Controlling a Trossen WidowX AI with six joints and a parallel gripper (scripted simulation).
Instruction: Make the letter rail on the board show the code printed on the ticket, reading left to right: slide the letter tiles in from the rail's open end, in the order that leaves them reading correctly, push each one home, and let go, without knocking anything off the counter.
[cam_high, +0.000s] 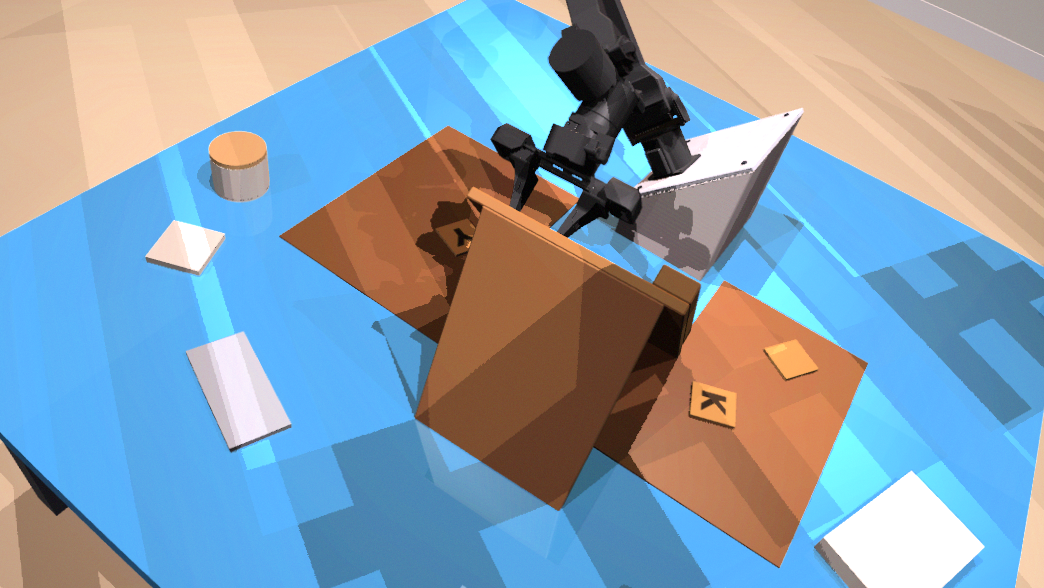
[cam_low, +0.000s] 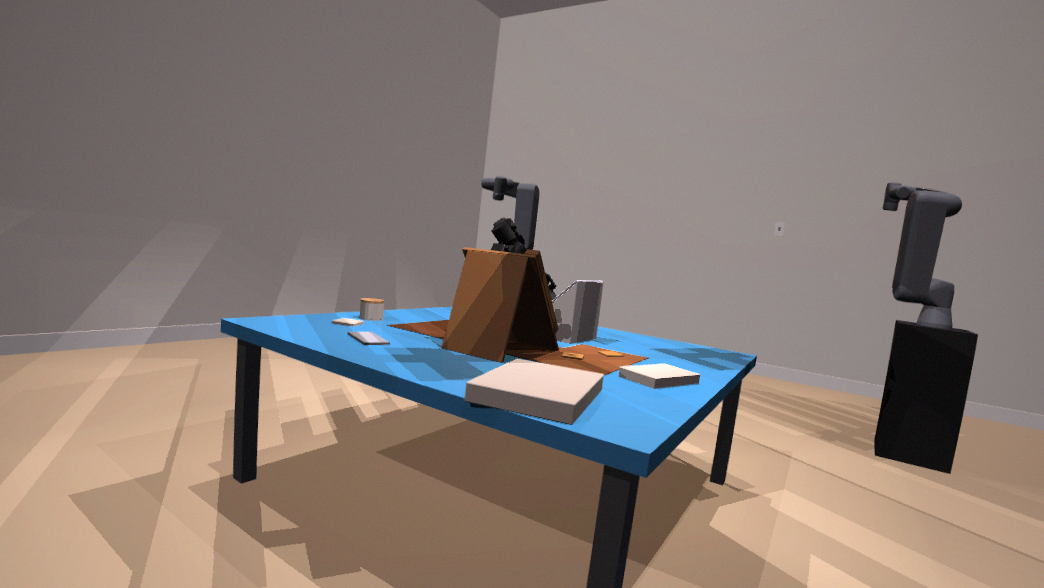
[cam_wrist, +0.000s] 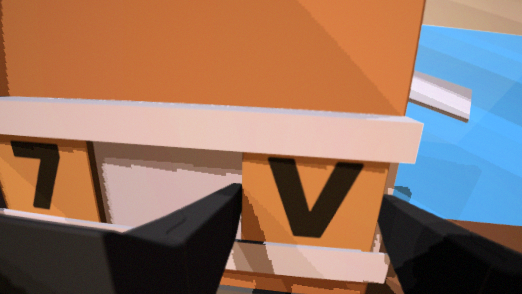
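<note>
Right now my gripper tip is 60 mm past the white ticket, 40 mm to the right of it and 80 mm above it. From my gripper tip the other things lie so: grey card (300 mm ahead, 170 mm to the right, 170 mm below); then brown mat (160 mm behind, 40 mm to the left, 180 mm below); then white card (200 mm ahead, 400 mm to the right, 170 mm below).
</note>
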